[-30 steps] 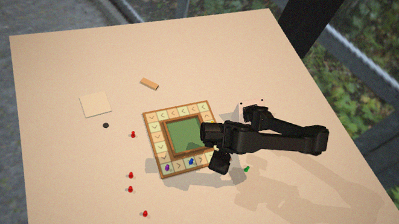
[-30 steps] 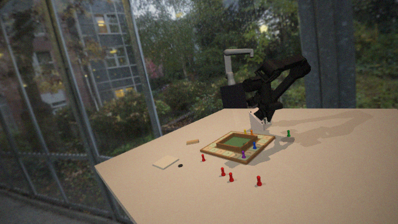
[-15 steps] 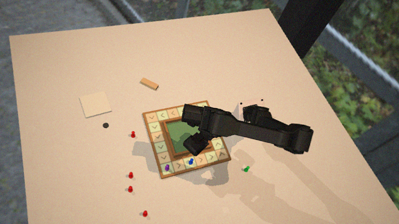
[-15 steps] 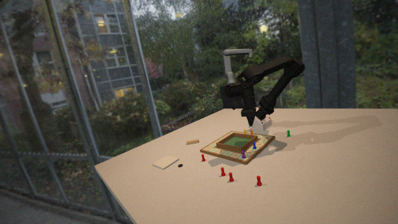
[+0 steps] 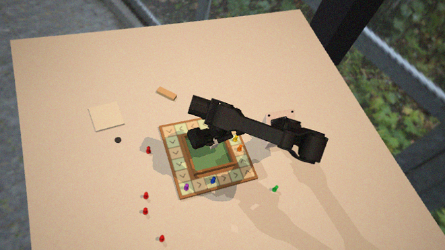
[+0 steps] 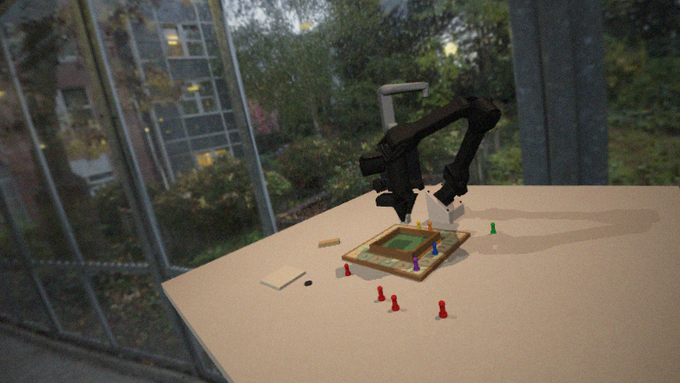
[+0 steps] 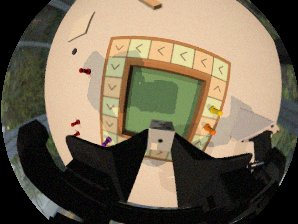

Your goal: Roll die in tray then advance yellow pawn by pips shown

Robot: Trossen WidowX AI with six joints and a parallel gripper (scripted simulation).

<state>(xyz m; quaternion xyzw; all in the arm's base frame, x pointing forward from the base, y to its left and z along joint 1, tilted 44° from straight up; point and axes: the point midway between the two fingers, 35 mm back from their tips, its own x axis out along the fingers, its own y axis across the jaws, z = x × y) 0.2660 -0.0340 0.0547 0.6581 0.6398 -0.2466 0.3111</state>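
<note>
My gripper tip is 11 cm past the yellow pawn, 3 cm to the left of it and 7 cm above it. Round my gripper tip: white die (right at my gripper tip); then blue pawn (2 cm ahead, 10 cm to the left, 7 cm below); then green tray (1 cm to the right, 9 cm below).
</note>
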